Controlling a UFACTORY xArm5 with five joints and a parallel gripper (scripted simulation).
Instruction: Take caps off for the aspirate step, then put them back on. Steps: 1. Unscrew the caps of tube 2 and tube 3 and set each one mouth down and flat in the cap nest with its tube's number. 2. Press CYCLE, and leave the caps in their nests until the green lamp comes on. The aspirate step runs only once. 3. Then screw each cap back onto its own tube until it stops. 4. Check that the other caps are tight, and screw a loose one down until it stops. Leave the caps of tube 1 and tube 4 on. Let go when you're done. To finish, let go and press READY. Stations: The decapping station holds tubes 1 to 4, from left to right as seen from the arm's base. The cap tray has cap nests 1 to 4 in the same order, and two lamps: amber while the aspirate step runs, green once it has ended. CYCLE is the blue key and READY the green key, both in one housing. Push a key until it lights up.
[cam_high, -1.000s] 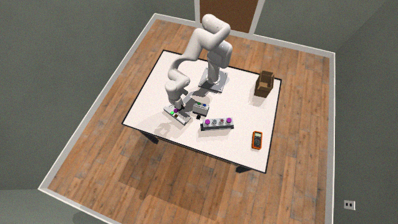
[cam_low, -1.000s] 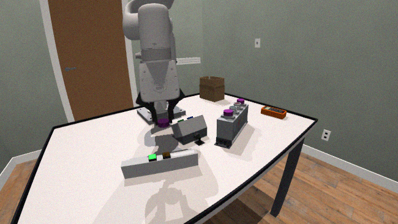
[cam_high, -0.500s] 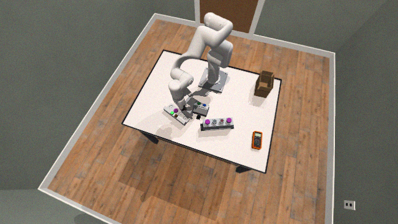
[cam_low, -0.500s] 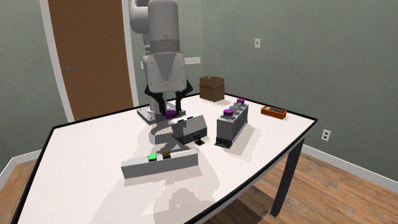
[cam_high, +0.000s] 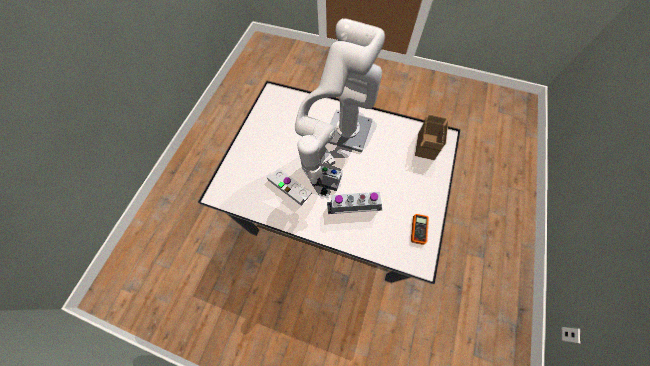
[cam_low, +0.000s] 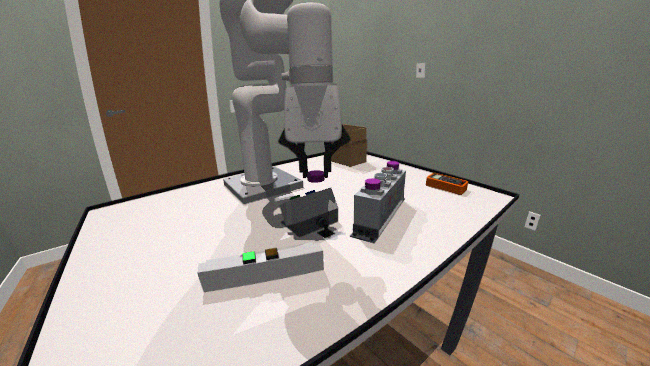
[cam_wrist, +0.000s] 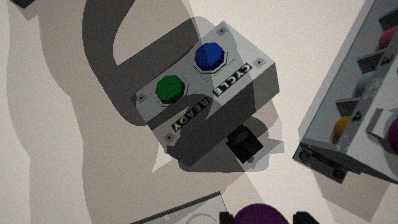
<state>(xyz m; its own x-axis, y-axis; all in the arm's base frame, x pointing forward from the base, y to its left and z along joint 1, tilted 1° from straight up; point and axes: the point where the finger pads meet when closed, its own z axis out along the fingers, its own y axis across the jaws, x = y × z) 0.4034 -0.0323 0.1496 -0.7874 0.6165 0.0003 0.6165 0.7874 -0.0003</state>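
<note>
Right now my hand is 200 mm to the right of the grey decapping station and 170 mm above it. Also, from my hand: key housing: 120 mm below, 90 mm behind, 30 mm to the left; purple cap: 20 mm below; green key: 110 mm below, 110 mm behind, 10 mm to the left.
</note>
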